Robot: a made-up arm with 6 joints. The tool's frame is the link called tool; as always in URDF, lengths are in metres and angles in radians. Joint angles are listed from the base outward. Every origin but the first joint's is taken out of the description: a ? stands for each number. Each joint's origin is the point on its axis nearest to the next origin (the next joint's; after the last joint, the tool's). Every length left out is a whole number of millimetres.
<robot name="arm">
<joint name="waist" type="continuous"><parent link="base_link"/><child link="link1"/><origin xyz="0.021 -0.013 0.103"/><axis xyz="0 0 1"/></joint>
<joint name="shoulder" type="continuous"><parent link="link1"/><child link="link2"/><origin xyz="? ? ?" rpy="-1.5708 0 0"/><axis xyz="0 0 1"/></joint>
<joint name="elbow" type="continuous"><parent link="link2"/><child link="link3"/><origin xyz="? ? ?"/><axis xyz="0 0 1"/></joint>
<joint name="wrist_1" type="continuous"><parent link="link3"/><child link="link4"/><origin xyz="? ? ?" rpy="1.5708 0 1.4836"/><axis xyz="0 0 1"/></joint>
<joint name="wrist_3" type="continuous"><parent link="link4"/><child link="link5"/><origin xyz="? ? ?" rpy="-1.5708 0 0"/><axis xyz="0 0 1"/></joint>
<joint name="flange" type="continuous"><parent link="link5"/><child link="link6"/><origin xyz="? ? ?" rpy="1.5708 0 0"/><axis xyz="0 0 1"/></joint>
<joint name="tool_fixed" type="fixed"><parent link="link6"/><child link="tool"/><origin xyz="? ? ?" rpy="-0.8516 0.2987 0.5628"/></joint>
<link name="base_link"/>
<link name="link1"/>
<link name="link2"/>
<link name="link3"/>
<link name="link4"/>
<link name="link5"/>
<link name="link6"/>
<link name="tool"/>
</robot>
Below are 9 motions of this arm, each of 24 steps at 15 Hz.
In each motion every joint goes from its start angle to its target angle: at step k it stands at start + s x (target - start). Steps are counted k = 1, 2, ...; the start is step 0. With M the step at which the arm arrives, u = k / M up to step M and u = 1 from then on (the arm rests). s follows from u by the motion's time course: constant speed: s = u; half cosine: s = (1 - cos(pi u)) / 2; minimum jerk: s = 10 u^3 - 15 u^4 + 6 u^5.
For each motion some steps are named. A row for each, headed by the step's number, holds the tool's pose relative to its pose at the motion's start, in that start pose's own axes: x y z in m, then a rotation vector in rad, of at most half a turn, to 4 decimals.
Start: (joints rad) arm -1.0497 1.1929 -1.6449 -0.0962 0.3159 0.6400
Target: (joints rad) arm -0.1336 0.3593 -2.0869 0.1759 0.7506 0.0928
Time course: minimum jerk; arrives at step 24
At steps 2, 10, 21, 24:
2: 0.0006 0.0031 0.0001 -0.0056 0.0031 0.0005
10: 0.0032 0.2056 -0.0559 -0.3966 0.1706 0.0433
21: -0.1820 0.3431 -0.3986 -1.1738 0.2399 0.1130
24: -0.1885 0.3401 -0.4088 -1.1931 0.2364 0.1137

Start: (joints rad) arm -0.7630 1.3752 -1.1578 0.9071 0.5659 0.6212
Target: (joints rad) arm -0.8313 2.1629 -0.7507 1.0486 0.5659 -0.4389
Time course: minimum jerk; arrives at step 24
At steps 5, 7, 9, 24:
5: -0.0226 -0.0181 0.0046 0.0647 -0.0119 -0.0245
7: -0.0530 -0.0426 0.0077 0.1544 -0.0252 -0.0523
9: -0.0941 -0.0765 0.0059 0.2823 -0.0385 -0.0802
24: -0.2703 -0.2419 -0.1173 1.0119 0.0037 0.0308

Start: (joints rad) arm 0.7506 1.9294 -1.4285 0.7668 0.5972 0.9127
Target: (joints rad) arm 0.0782 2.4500 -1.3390 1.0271 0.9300 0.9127
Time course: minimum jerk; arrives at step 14
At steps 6, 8, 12, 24:
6: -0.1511 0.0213 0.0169 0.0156 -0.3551 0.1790
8: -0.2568 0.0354 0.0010 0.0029 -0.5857 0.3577
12: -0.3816 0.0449 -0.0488 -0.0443 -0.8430 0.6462
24: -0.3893 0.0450 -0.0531 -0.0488 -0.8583 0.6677

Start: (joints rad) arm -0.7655 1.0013 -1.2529 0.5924 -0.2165 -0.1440
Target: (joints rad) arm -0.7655 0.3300 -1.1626 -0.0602 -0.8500 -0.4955
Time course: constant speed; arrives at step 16
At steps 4, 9, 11, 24:
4: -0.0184 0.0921 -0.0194 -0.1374 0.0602 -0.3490
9: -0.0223 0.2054 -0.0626 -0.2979 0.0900 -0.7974
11: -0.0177 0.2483 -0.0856 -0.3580 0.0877 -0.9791
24: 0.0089 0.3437 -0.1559 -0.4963 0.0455 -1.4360

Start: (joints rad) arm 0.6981 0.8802 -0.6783 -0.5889 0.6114 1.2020
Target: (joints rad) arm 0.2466 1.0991 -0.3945 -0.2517 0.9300 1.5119
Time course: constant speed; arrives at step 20
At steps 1, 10, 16, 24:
1: -0.0003 -0.0081 -0.0013 0.0374 -0.0375 0.0294
10: 0.0033 -0.0743 -0.0255 0.3615 -0.4051 0.2921
16: 0.0144 -0.1085 -0.0498 0.5670 -0.6733 0.4660
24: 0.0262 -0.1258 -0.0670 0.7008 -0.8584 0.5818

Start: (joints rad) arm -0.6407 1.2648 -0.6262 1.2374 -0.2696 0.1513
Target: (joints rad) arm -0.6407 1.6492 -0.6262 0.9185 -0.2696 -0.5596
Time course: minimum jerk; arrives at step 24
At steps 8, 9, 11, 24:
8: -0.0025 -0.0251 0.0079 0.1274 0.1482 -0.1424
9: -0.0034 -0.0330 0.0099 0.1677 0.1960 -0.1843
11: -0.0057 -0.0512 0.0136 0.2589 0.3064 -0.2742
24: -0.0174 -0.1240 0.0174 0.6159 0.7815 -0.5656

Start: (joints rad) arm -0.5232 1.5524 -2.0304 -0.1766 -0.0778 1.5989
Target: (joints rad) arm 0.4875 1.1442 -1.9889 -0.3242 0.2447 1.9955
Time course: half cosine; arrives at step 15
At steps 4, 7, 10, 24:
4: 0.0591 0.0151 0.0076 0.0010 -0.0343 0.1855
7: 0.1366 0.0661 0.0185 0.0110 -0.1049 0.4973
10: 0.1782 0.1404 0.0279 0.0358 -0.1976 0.8244
24: 0.1782 0.2027 0.0337 0.0700 -0.2882 1.0892

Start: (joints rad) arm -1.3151 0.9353 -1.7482 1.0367 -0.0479 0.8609
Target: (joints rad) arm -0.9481 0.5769 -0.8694 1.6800 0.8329 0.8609
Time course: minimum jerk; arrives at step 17
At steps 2, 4, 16, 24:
2: -0.0010 0.0000 -0.0028 0.0142 -0.0146 0.0097
4: -0.0060 0.0003 -0.0190 0.0924 -0.0945 0.0651
16: -0.0013 0.0837 -0.2337 0.8666 -0.9470 0.9326
24: -0.0012 0.0840 -0.2340 0.8677 -0.9485 0.9347

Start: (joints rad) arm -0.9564 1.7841 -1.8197 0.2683 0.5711 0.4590
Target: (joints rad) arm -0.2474 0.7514 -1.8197 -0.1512 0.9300 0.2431
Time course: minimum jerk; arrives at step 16
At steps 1, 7, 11, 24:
1: 0.0010 0.0012 0.0000 -0.0008 0.0024 -0.0012
7: 0.1457 0.1930 -0.0746 -0.1796 0.3523 -0.2144
11: 0.1999 0.3424 -0.2828 -0.4545 0.5819 -0.4289
24: 0.1786 0.3701 -0.3845 -0.5813 0.6200 -0.4928

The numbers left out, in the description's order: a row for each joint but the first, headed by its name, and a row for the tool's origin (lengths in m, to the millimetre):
shoulder: -0.02 -0.004 0
elbow: -0.399 -0.029 0
wrist_1: 0.272 -0.038 0
wrist_3: 0.019 0.013 0
flange: -0.016 -0.097 0
tool: -0.003 0.002 0

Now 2 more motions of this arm.
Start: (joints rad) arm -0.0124 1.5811 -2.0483 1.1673 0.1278 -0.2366
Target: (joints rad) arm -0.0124 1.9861 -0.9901 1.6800 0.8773 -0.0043
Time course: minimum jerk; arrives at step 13
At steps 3, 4, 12, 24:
3: 0.0036 -0.0481 -0.0306 0.1065 -0.0432 0.1281
4: 0.0104 -0.0938 -0.0670 0.2150 -0.0986 0.2618
12: 0.1597 -0.2362 -0.4419 0.9444 -1.0623 1.2799
24: 0.1605 -0.2358 -0.4434 0.9464 -1.0689 1.2833

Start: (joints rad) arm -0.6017 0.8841 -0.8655 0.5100 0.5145 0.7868
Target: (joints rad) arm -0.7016 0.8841 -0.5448 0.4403 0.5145 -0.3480
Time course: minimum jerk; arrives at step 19
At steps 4, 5, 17, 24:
4: -0.0038 -0.0058 -0.0038 0.0393 0.0394 -0.0505
5: -0.0067 -0.0102 -0.0069 0.0705 0.0705 -0.0887
17: -0.0475 -0.0807 -0.0724 0.6411 0.6796 -0.5917
24: -0.0479 -0.0815 -0.0733 0.6477 0.6875 -0.5957

